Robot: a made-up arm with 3 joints. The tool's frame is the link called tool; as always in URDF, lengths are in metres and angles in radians. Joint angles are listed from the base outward. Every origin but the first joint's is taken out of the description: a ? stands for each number. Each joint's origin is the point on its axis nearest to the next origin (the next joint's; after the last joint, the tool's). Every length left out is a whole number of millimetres.
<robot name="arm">
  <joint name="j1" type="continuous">
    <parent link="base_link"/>
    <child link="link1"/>
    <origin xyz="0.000 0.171 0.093" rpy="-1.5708 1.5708 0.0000"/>
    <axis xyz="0 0 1"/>
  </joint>
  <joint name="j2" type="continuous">
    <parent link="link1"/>
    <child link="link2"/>
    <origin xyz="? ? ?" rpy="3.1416 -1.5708 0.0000"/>
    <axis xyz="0 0 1"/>
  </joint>
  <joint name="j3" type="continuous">
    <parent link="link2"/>
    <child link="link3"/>
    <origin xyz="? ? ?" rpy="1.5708 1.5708 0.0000"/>
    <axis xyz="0 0 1"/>
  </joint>
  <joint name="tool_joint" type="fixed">
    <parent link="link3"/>
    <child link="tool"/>
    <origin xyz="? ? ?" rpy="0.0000 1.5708 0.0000"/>
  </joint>
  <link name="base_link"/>
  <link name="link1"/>
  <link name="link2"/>
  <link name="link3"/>
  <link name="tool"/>
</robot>
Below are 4 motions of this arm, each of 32 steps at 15 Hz.
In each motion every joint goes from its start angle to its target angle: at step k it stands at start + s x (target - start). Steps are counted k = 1, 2, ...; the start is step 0. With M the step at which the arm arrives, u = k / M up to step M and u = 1 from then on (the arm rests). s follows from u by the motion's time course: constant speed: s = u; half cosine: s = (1 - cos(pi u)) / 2; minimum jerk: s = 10 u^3 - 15 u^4 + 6 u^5.
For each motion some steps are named. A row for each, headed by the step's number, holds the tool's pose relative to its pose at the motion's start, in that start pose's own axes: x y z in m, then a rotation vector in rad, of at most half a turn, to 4 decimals.
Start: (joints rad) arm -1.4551 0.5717 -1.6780
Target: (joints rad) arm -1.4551 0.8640 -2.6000
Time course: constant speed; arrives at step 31
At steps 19, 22, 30, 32:
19: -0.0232 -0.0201 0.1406 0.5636 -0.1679 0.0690
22: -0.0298 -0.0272 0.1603 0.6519 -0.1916 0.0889
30: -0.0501 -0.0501 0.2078 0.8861 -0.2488 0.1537
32: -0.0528 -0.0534 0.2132 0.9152 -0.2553 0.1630

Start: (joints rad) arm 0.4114 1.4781 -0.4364
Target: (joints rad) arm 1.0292 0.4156 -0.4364
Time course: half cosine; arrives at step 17
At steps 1, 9, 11, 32:
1: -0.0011 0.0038 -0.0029 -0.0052 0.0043 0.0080
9: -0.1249 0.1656 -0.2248 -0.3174 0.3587 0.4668
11: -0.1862 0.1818 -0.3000 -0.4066 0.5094 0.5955
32: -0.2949 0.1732 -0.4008 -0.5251 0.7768 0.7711

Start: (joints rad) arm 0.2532 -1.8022 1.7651
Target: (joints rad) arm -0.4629 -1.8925 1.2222
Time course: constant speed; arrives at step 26
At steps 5, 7, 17, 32:
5: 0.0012 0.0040 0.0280 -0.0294 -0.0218 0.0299
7: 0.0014 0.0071 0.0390 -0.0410 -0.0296 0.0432
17: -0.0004 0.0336 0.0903 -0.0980 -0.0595 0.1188
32: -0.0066 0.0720 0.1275 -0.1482 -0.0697 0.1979

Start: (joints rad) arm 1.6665 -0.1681 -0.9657
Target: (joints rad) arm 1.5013 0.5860 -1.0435
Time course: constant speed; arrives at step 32
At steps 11, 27, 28, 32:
11: -0.0118 -0.0352 0.0937 0.0244 -0.2468 -0.0973
27: -0.0787 -0.0863 0.2228 0.0845 -0.6101 -0.2262
28: -0.0847 -0.0895 0.2301 0.0892 -0.6329 -0.2339
32: -0.1108 -0.1022 0.2579 0.1090 -0.7241 -0.2640

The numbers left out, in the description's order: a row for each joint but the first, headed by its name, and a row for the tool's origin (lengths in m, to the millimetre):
j2: -0.188 -0.030 0.000
j3: 0.000 0.368 0.000
tool: 0.008 0.146 0.000

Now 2 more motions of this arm.
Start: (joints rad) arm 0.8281 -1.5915 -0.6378
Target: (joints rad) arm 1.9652 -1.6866 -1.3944
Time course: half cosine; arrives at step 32
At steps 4, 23, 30, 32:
4: -0.0007 -0.0071 0.0137 0.0721 0.0014 0.0035
23: -0.0099 -0.2927 0.1555 1.5456 0.0279 0.0929
30: -0.0100 -0.3688 0.1361 1.8724 0.0340 0.1204
32: -0.0100 -0.3729 0.1344 1.8905 0.0343 0.1221

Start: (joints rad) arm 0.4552 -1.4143 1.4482
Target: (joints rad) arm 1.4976 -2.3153 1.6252
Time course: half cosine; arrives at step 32
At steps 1, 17, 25, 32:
1: 0.0000 0.0002 0.0006 0.0021 -0.0021 0.0007
17: -0.0435 -0.0322 0.1253 0.4804 -0.4815 -0.0167
25: -0.0963 -0.1179 0.1468 0.7708 -0.7408 -0.1928
32: -0.1170 -0.1506 0.1391 0.8639 -0.8141 -0.2797

